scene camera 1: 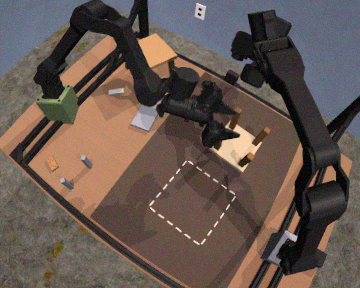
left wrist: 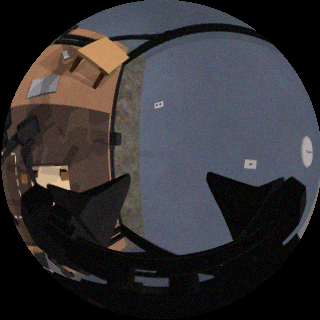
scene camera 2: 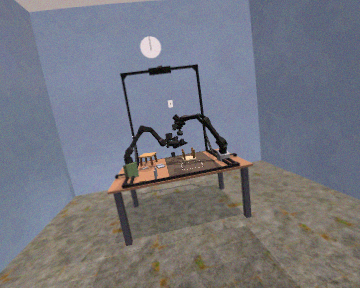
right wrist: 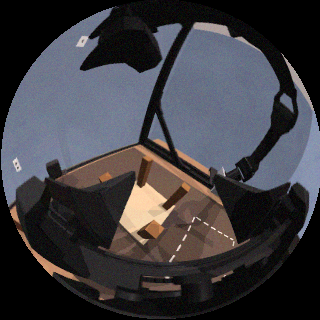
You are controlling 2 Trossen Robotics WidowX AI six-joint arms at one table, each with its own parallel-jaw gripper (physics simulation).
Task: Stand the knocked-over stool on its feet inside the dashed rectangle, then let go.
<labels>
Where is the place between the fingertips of my left gripper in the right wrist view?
85, 50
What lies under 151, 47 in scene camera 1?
A stool.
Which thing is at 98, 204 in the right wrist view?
My right gripper.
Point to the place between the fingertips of my right gripper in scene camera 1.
237, 124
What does my left gripper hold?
Nothing.
</labels>
